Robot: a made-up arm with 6 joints. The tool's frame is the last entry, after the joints.
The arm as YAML. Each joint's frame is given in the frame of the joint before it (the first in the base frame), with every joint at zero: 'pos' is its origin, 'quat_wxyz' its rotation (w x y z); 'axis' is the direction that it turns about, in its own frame. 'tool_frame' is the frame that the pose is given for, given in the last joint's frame.
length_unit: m
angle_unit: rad
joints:
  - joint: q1
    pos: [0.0, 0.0, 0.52]
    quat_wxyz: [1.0, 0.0, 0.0, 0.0]
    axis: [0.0, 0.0, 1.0]
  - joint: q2
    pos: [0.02, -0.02, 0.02]
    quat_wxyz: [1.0, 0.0, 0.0, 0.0]
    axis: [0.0, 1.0, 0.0]
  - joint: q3
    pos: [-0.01, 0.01, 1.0]
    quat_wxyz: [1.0, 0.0, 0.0, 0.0]
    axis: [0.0, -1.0, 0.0]
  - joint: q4
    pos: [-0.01, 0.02, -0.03]
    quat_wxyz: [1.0, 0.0, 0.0, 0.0]
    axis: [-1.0, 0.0, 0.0]
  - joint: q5
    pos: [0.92, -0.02, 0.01]
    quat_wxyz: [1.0, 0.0, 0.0, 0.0]
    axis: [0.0, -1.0, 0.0]
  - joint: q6
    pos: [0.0, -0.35, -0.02]
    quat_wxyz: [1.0, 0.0, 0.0, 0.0]
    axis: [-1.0, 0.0, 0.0]
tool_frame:
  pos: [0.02, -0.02, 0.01]
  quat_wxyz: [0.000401, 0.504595, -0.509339, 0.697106]
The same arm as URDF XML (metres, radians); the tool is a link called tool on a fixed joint. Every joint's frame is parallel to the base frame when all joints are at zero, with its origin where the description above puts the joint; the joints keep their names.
<robot name="arm">
<joint name="tool_fixed" type="fixed"><parent link="link6"/><child link="tool"/><origin xyz="0.02 -0.02 0.01" rpy="-1.6103 -0.7809 -2.3336"/></joint>
<joint name="q6" type="continuous"><parent link="link5"/><child link="link6"/><origin xyz="0 -0.35 -0.02" rpy="0 0 0"/><axis xyz="-1 0 0"/></joint>
<joint name="q5" type="continuous"><parent link="link4"/><child link="link5"/><origin xyz="0.92 -0.02 0.01" rpy="0 0 0"/><axis xyz="0 -1 0"/></joint>
<joint name="q4" type="continuous"><parent link="link3"/><child link="link4"/><origin xyz="-0.01 0.02 -0.03" rpy="0 0 0"/><axis xyz="-1 0 0"/></joint>
<joint name="q3" type="continuous"><parent link="link2"/><child link="link3"/><origin xyz="-0.01 0.01 1" rpy="0 0 0"/><axis xyz="0 -1 0"/></joint>
<joint name="q2" type="continuous"><parent link="link1"/><child link="link2"/><origin xyz="0.02 -0.02 0.02" rpy="0 0 0"/><axis xyz="0 1 0"/></joint>
<joint name="q1" type="continuous"><parent link="base"/><child link="link1"/><origin xyz="0 0 0.52" rpy="0 0 0"/><axis xyz="0 0 1"/></joint>
<link name="base"/>
<link name="link1"/>
<link name="link2"/>
<link name="link3"/>
<link name="link4"/>
<link name="link5"/>
<link name="link6"/>
<link name="tool"/>
</robot>

